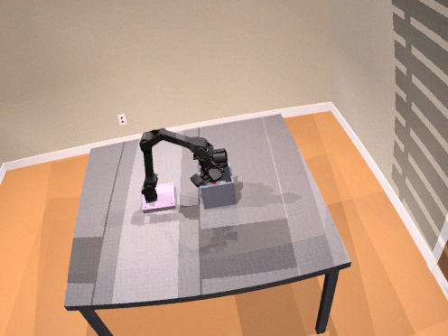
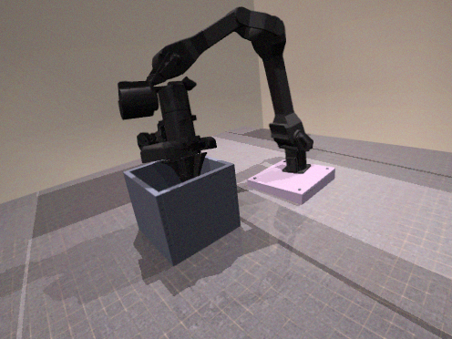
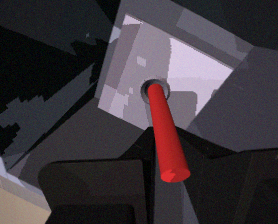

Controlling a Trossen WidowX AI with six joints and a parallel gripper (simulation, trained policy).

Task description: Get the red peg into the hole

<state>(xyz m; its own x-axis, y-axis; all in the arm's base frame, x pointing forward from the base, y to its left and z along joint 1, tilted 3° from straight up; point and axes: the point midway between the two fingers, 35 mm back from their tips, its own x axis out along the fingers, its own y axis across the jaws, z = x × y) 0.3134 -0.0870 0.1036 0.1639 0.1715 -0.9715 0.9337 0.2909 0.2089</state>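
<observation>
Now: the red peg 1 cm to the right of my gripper tip and 1 cm above it.
</observation>
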